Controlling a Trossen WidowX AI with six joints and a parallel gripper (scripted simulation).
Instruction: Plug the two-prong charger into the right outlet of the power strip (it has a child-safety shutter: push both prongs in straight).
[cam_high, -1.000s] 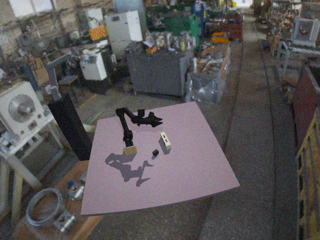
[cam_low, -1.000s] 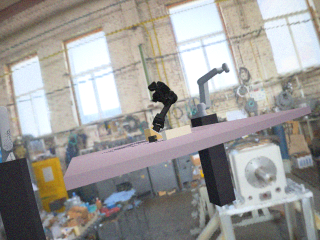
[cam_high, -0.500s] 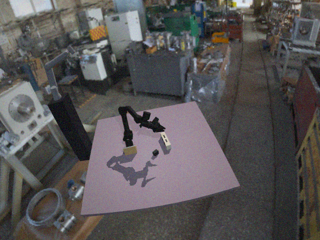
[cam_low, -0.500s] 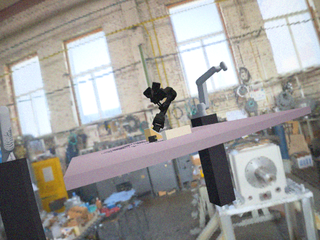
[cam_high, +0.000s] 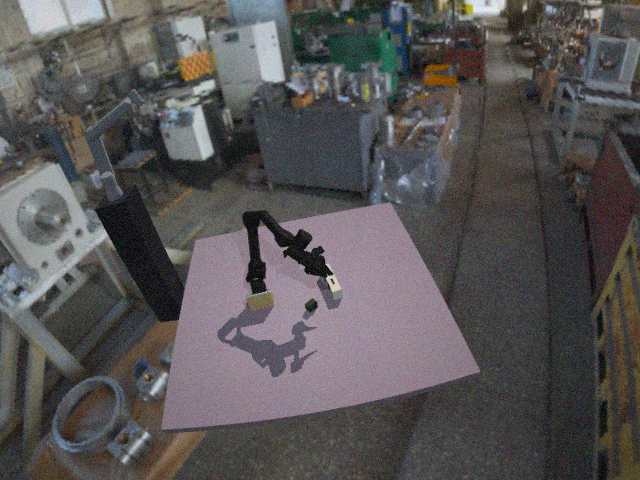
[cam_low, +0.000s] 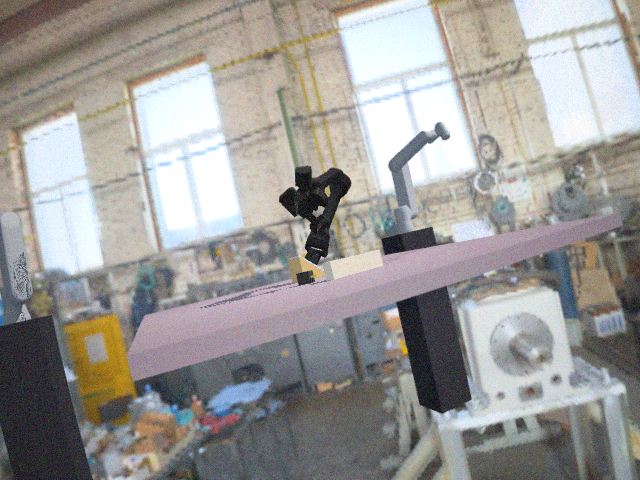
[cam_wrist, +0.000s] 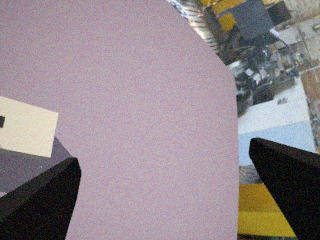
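The black two-prong charger is 16 cm below my gripper tip, 9 cm behind it and 1 cm to the left of it.
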